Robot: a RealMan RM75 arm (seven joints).
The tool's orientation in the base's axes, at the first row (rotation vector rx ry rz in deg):
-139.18 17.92 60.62
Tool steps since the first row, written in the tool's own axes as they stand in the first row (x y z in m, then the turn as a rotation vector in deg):
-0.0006 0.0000 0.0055 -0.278 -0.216 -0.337
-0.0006 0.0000 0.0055 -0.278 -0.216 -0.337
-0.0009 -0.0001 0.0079 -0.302 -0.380 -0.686
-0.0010 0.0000 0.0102 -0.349 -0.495 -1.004
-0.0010 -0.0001 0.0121 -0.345 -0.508 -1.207
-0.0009 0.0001 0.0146 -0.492 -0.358 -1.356
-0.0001 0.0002 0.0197 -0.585 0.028 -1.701
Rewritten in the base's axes. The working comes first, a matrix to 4 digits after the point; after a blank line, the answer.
The tool's axes in the first row as the columns of a matrix, in the base's axes (used below as rounded here):
0.6768 -0.3826 -0.6289
-0.0208 -0.8639 0.5032
-0.7359 -0.3274 -0.5927

-0.0039 0.0028 -0.0028 0.106 0.023 0.475
-0.0039 0.0028 -0.0028 0.106 0.023 0.475
-0.0055 0.0041 -0.0040 0.372 -0.011 0.753
-0.0071 0.0052 -0.0053 0.585 -0.070 1.014
-0.0082 0.0062 -0.0064 0.720 -0.161 1.136
-0.0098 0.0073 -0.0080 0.657 -0.363 1.283
-0.0125 0.0097 -0.0117 0.663 -0.868 1.430

